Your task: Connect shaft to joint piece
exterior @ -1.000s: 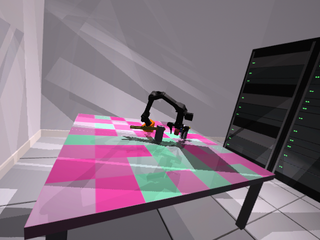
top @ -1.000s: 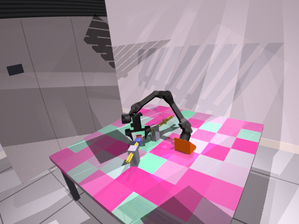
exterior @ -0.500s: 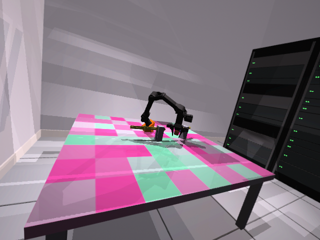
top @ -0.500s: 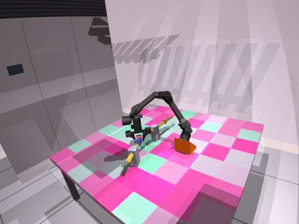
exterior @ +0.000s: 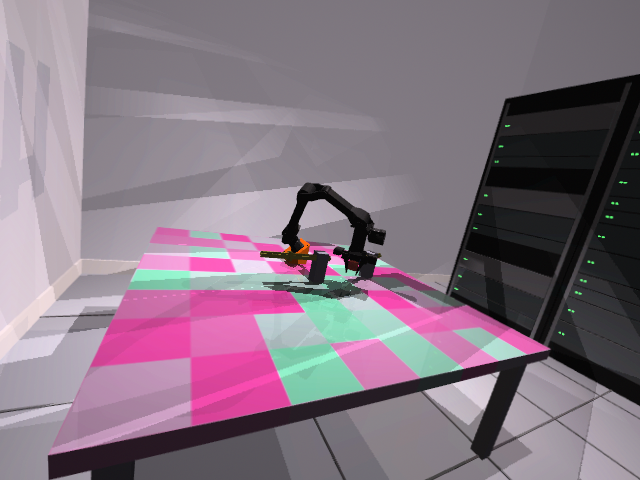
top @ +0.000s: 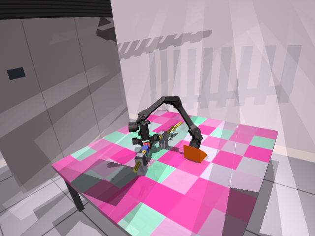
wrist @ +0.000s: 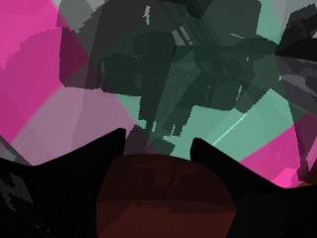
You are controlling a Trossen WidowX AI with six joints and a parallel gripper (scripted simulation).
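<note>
Right now my gripper tip is 1 cm past the joint piece, 1 cm to the right of it and 4 cm below it.
</note>
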